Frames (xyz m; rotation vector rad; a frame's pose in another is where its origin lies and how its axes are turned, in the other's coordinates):
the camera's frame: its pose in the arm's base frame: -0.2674 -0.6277 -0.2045 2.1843 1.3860 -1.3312
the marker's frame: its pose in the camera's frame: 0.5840 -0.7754 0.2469 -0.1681 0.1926 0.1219
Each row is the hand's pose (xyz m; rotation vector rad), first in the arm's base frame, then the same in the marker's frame.
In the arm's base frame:
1: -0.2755 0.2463 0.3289 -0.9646 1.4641 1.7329
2: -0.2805 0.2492 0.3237 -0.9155 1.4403 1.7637
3: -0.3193 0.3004 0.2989 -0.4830 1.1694 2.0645
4: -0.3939 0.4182 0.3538 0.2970 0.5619 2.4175
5: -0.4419 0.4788 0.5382 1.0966 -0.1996 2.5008
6: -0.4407 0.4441 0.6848 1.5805 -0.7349 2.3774
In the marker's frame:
1: -0.2362 0.3989 -1.0891 2.3047 -0.9549 1.1399
2: -0.2325 0.3935 -1.0851 2.3278 -0.9953 1.0922
3: -0.1952 0.3357 -1.0813 2.4172 -1.3912 0.5940
4: -0.1808 0.2089 -1.1599 2.2327 -1.9863 -0.4028
5: -0.2831 0.1264 -1.3106 -1.5460 2.3043 1.4049
6: -0.4053 0.1363 -1.3982 -0.8759 2.2247 1.8495

